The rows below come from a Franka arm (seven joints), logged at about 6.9 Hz.
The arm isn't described. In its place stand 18 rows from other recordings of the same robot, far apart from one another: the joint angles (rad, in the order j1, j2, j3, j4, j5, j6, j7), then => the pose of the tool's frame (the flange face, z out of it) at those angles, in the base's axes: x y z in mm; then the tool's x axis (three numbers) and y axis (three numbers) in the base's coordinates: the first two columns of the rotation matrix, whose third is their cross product.
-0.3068, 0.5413, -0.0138, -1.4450, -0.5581, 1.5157, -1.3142 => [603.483, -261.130, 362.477, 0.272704, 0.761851, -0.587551, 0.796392, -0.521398, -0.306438]
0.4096, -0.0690, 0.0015, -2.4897, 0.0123, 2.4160, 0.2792 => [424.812, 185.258, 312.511, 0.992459, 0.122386, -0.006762, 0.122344, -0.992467, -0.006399]
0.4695, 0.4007, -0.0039, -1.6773, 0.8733, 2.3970, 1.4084 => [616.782, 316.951, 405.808, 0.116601, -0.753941, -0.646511, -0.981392, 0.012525, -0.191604]
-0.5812, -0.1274, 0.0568, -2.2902, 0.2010, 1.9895, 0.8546 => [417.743, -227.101, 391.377, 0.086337, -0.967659, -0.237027, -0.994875, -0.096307, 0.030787]
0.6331, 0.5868, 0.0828, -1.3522, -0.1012, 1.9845, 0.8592 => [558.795, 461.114, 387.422, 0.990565, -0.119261, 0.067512, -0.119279, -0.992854, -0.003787]
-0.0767, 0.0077, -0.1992, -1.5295, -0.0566, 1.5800, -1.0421 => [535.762, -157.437, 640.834, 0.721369, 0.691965, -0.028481, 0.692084, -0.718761, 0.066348]
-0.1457, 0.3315, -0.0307, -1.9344, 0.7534, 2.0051, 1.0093 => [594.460, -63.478, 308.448, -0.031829, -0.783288, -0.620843, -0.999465, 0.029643, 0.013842]
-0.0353, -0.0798, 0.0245, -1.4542, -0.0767, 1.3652, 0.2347 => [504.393, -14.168, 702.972, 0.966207, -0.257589, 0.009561, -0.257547, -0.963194, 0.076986]
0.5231, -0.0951, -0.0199, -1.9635, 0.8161, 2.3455, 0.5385 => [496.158, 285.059, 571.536, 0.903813, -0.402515, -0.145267, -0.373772, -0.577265, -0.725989]
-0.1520, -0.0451, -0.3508, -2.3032, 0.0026, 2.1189, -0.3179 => [429.067, -235.999, 353.018, 0.975455, -0.178519, -0.128914, -0.187462, -0.980386, -0.060842]
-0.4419, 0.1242, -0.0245, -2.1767, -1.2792, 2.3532, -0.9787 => [496.265, -264.526, 346.869, 0.132946, 0.619386, -0.773748, 0.990250, -0.050249, 0.129921]
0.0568, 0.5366, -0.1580, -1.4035, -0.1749, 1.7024, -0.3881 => [677.805, -66.420, 382.277, 0.903269, 0.299691, -0.307066, 0.353102, -0.925772, 0.135151]
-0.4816, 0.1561, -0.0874, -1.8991, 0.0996, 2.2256, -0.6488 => [519.822, -326.328, 436.437, 0.983324, 0.031479, 0.179116, 0.024267, -0.998810, 0.042314]
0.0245, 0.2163, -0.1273, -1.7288, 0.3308, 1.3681, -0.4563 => [555.093, -12.989, 428.639, 0.851266, 0.382870, -0.358827, 0.180865, -0.856010, -0.484288]
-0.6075, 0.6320, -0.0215, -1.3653, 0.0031, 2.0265, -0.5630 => [590.733, -425.565, 351.170, 0.997842, -0.062698, 0.019522, -0.063160, -0.997715, 0.024002]
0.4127, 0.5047, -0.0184, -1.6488, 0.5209, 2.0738, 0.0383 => [611.859, 283.796, 319.124, 0.982627, 0.114179, -0.146311, 0.046299, -0.914242, -0.402515]
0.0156, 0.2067, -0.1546, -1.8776, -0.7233, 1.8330, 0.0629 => [576.634, -130.336, 403.672, 0.962789, -0.014812, -0.269850, 0.161630, -0.768687, 0.618866]
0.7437, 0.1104, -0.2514, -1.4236, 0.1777, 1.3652, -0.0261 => [483.745, 293.870, 617.472, 0.840745, 0.517754, -0.158361, 0.496974, -0.854033, -0.153766]
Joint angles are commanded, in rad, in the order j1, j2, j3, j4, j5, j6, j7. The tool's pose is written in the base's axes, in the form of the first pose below.
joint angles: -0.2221 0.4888 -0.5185 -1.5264 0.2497 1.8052 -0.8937
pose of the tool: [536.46, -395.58, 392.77, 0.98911, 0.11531, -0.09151, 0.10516, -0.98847, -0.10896]
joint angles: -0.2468 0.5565 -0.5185 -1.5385 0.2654 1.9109 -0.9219
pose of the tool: [535.93, -416.91, 353.49, 0.99061, 0.10740, -0.08461, 0.10176, -0.99246, -0.06833]
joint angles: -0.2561 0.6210 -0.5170 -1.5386 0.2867 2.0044 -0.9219
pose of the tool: [541.21, -428.02, 320.07, 0.99326, 0.08981, -0.07327, 0.08796, -0.99573, -0.02813]
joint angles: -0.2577 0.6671 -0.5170 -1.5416 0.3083 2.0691 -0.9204
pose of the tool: [544.48, -432.84, 294.77, 0.99498, 0.07651, -0.06450, 0.07635, -0.99707, -0.00493]
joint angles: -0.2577 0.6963 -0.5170 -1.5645 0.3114 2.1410 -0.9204
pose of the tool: [542.07, -436.85, 272.55, 0.99560, 0.06987, -0.06241, 0.07163, -0.99708, 0.02636]
